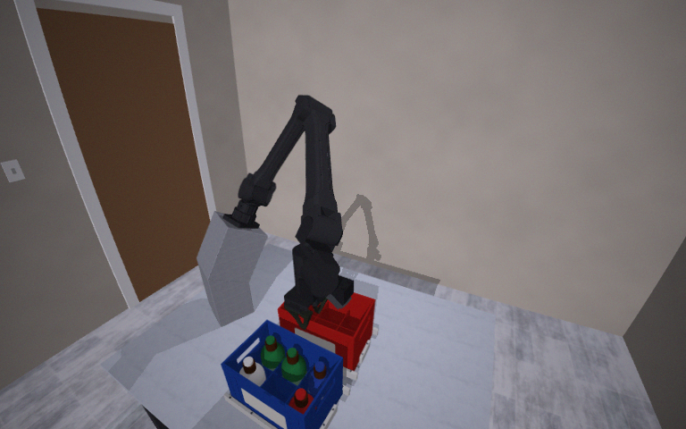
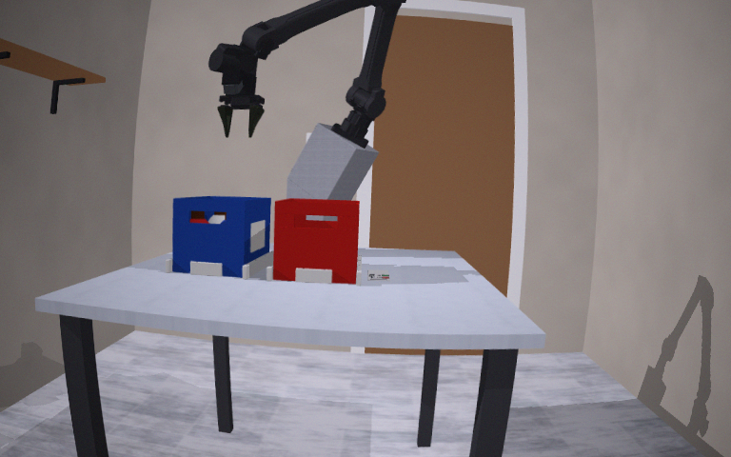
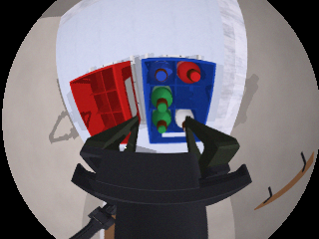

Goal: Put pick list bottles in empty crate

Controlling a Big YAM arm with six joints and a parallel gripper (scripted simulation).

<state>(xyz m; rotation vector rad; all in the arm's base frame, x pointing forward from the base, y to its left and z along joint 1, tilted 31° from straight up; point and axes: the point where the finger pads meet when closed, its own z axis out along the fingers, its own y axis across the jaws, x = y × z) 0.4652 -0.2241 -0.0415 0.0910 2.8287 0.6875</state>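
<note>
The red-label bottle is 240 mm below my hand, 90 mm to the right of it and 20 mm ahead of it. The rest, counted from my hand: blue crate 250 mm below, 70 mm behind, 50 mm to the right; white-label bottle 240 mm below, 150 mm behind, 90 mm to the right; blue bottle 240 mm below, 20 mm ahead.
</note>
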